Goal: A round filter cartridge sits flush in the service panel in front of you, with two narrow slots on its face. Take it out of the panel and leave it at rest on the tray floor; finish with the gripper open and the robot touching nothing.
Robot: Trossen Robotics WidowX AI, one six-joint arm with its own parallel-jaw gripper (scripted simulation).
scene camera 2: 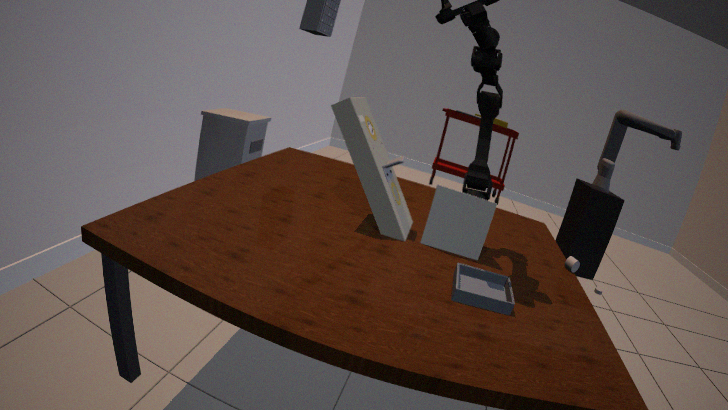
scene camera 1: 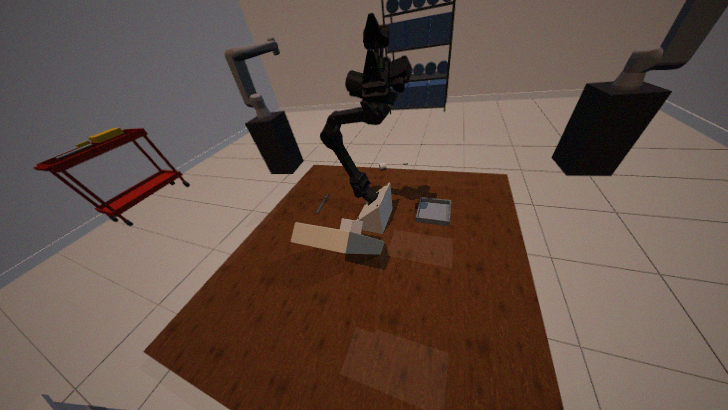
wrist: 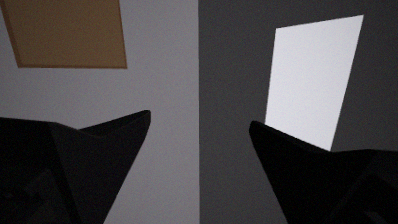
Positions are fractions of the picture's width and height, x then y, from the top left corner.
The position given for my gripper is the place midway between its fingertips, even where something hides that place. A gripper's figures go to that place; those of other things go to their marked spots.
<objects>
My gripper (scene camera 1: 0.51, 0.08) is 0.55 m from the lens. A service panel (scene camera 1: 0.46, 0.59): 0.57 m from the lens. A grey tray (scene camera 1: 0.59, 0.52) is 1.10 m from the lens. The marked spots on the service panel and the grey tray are 0.64 m apart.
</objects>
